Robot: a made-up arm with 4 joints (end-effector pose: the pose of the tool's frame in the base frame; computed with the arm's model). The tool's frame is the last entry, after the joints.
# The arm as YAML. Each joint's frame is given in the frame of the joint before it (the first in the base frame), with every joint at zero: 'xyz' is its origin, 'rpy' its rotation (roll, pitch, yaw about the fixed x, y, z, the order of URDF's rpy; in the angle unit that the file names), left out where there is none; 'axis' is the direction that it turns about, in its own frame. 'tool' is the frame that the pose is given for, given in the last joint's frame.
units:
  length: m
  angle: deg
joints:
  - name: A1
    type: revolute
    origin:
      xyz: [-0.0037, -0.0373, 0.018]
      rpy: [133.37, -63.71, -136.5]
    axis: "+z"
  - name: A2
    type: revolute
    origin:
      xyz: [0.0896, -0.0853, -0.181]
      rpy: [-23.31, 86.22, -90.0]
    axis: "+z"
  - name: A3
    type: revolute
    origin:
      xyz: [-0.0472, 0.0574, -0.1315]
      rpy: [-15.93, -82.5, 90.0]
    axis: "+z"
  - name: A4
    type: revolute
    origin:
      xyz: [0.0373, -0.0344, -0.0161]
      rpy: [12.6, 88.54, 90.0]
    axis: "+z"
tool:
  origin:
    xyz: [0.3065, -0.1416, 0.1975]
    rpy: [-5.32, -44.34, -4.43]
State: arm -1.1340 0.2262 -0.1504 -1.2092
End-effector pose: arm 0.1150 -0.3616 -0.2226 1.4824 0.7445 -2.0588
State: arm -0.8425 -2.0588 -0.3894 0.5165
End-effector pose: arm 0.6123 -0.0910 0.0916 1.5163 -0.2872 -0.2503
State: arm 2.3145 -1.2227 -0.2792 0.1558
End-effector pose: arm 0.5839 0.1751 0.1433 -2.0130 0.1281 0.5931
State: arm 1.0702 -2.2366 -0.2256 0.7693
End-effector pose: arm 0.5838 -0.1944 0.1351 -0.3794 -0.1983 0.0003
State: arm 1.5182 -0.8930 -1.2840 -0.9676
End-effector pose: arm 0.3077 -0.2468 0.3330 0.0917 -1.1002 -0.9463
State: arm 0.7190 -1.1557 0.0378 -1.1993
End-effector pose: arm 0.0703 -0.1560 0.5037 1.2031 -1.4078 -2.5932
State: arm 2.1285 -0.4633 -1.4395 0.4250
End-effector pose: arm 0.5006 0.2697 0.0676 -0.6119 -0.2380 1.1849
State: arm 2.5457 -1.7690 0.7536 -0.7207
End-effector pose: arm 0.6070 0.2074 0.0379 2.7205 0.1602 0.1994
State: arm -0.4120 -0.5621 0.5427 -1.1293
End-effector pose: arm -0.1128 -0.4072 0.2779 1.2351 -0.5905 -2.4457
